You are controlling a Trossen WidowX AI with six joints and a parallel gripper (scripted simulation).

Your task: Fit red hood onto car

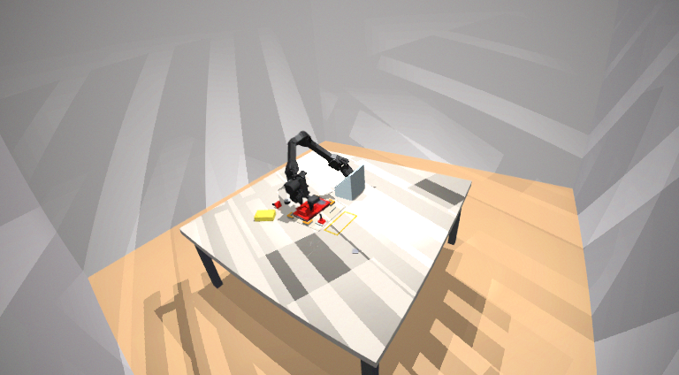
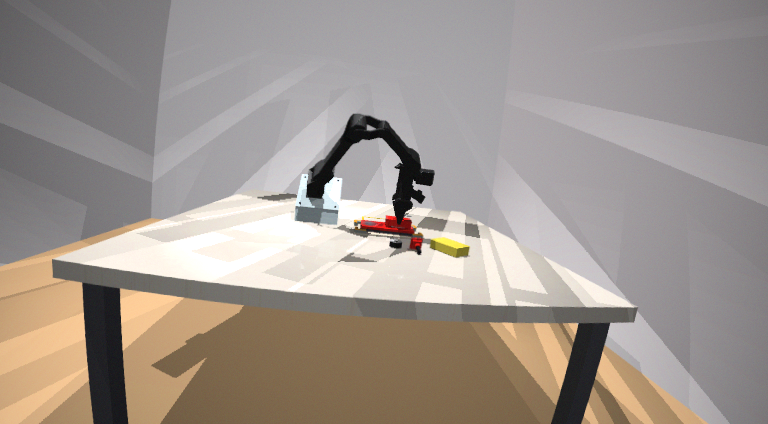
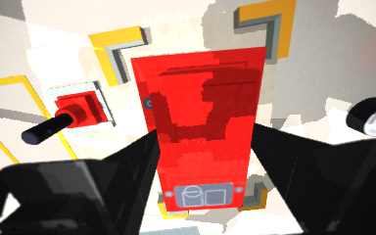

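My gripper tip is 10 mm below the red hood. The rest, counted from my gripper tip: yellow block: 200 mm to the right, 140 mm ahead, 30 mm below; wheel: 190 mm to the right, 40 mm behind, 30 mm below.
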